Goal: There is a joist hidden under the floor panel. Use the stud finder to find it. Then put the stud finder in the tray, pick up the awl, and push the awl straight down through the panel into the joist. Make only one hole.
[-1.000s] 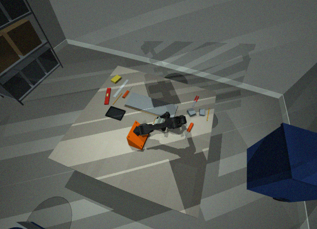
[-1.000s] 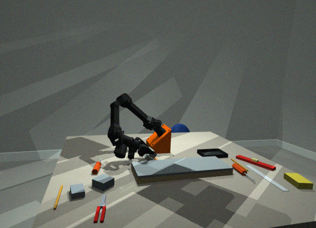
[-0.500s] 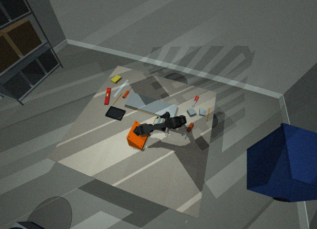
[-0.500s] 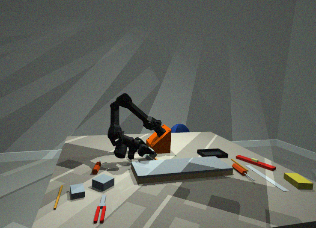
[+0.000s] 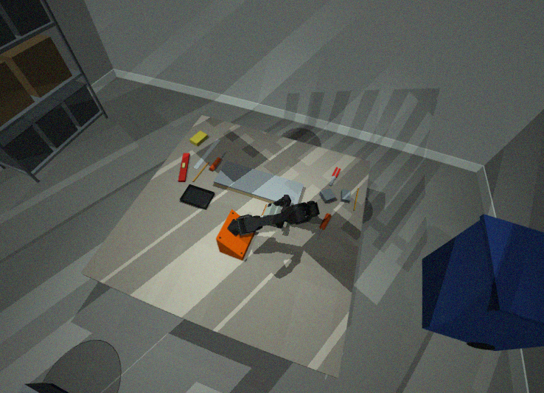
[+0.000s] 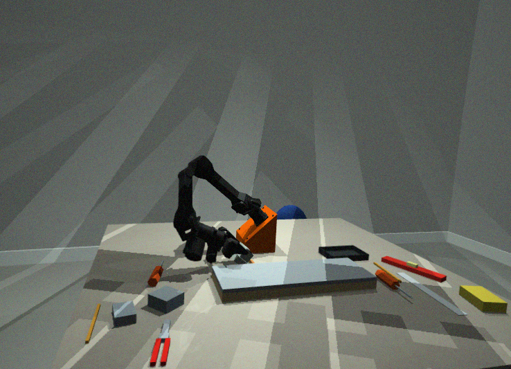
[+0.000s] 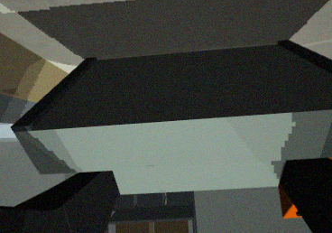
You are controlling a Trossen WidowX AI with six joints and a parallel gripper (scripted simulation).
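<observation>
Right now the stud finder is 1 cm ahead of my gripper tip and 1 cm below it. Also, from my gripper tip: awl: 2 cm behind, 3 cm to the left, 5 cm below; ruler: 25 cm ahead, 57 cm to the left, 6 cm below; black tray: 8 cm behind, 43 cm to the left, 5 cm below.
</observation>
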